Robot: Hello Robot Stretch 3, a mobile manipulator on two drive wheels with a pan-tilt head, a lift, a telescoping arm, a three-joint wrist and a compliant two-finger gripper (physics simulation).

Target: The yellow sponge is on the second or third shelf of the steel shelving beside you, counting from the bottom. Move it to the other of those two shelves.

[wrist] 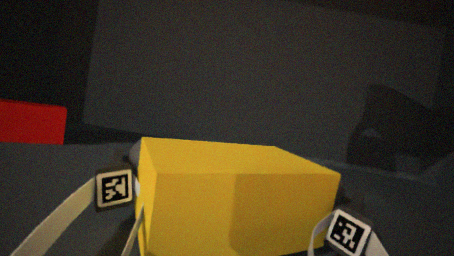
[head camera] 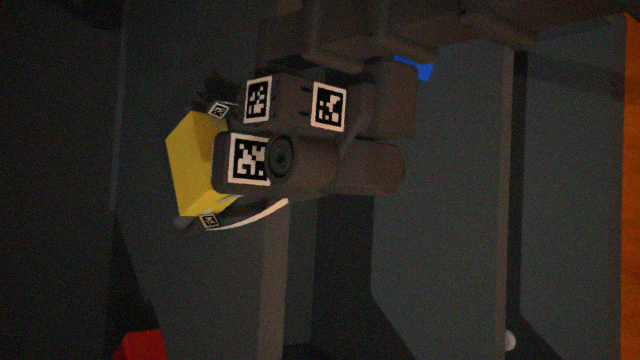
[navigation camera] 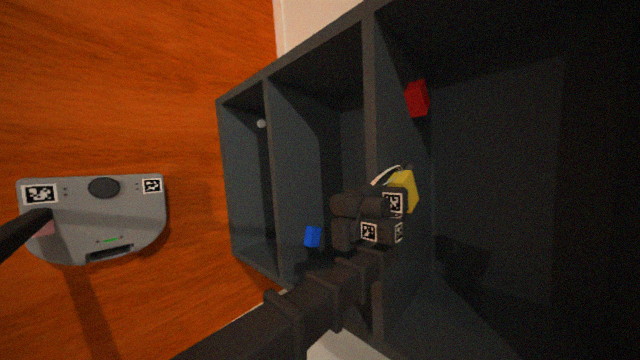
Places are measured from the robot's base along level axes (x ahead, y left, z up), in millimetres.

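Pixels of known places: gripper, fingertip midpoint: [head camera: 186, 165] [navigation camera: 409, 189]; robot's base, link origin: [navigation camera: 104, 186].
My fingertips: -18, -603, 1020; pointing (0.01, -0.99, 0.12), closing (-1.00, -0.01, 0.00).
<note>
For each thing: its top centre in the pictures, then the offset to it from my fingertips, as dx, dy, dz.
- yellow sponge, top centre: [wrist: 238, 148] [head camera: 181, 162] [navigation camera: 412, 191] -1, +40, +24
- red block, top centre: [wrist: 24, 102] [navigation camera: 425, 96] +275, -88, +16
- blue block, top centre: [head camera: 408, 50] [navigation camera: 316, 237] -259, -47, -442
- small white object, top centre: [head camera: 501, 341] [navigation camera: 262, 123] +349, -87, -920
The yellow sponge [head camera: 187, 170] [navigation camera: 411, 187] [wrist: 200, 210] is a box-shaped block between the fingertips. My gripper [head camera: 200, 162] [navigation camera: 407, 196] [wrist: 233, 172] is shut on it, with a fingertip at each end. The steel shelving [head camera: 274, 280] [navigation camera: 369, 100] appears sideways in the head and navigation views. Gripper and sponge are at the third shelf from the bottom, in front of or over its board; the exact gap to the board cannot be told. The wrist hides part of the sponge in the head and navigation views.
A red block [head camera: 145, 345] [navigation camera: 417, 98] [wrist: 32, 122] stands on the third shelf. A blue block [head camera: 424, 70] [navigation camera: 313, 236] is on the second shelf. A small white object [head camera: 509, 340] [navigation camera: 261, 123] is at the bottom shelf. The robot's base [navigation camera: 100, 215] stands on the wooden floor.
</note>
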